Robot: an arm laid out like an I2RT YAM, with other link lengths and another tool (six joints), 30 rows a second.
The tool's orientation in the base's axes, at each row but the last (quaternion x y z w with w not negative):
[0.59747 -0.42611 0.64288 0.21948]
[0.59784 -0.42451 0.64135 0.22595]
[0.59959 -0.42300 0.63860 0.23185]
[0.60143 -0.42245 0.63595 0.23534]
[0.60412 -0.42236 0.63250 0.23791]
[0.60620 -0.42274 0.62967 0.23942]
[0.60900 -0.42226 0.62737 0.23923]
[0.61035 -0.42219 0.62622 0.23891]
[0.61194 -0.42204 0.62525 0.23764]
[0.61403 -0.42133 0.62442 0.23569]
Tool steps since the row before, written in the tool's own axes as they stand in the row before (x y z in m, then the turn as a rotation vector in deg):
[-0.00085 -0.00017 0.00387 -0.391 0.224 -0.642]
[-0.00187 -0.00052 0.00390 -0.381 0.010 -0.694]
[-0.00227 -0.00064 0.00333 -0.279 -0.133 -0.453]
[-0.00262 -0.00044 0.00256 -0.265 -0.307 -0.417]
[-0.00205 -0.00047 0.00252 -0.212 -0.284 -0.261]
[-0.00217 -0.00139 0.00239 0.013 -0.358 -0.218]
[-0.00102 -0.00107 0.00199 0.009 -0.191 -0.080]
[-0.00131 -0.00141 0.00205 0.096 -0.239 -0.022]
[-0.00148 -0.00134 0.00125 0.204 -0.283 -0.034]
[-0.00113 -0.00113 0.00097 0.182 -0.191 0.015]
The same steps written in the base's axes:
[0.00254 -0.00285 -0.00106 -0.476 0.488 -0.388]
[0.00300 -0.00249 -0.00194 -0.337 0.643 -0.316]
[0.00280 -0.00190 -0.00227 -0.103 0.501 -0.199]
[0.00224 -0.00132 -0.00262 0.056 0.561 -0.144]
[0.00212 -0.00139 -0.00208 0.117 0.409 -0.112]
[0.00280 -0.00077 -0.00198 0.167 0.366 0.119]
[0.00214 -0.00085 -0.00093 0.109 0.165 0.062]
[0.00249 -0.00065 -0.00114 0.169 0.124 0.152]
[0.00200 0.00001 -0.00124 0.183 0.133 0.268]
[0.00162 0.00006 -0.00093 0.139 0.049 0.219]

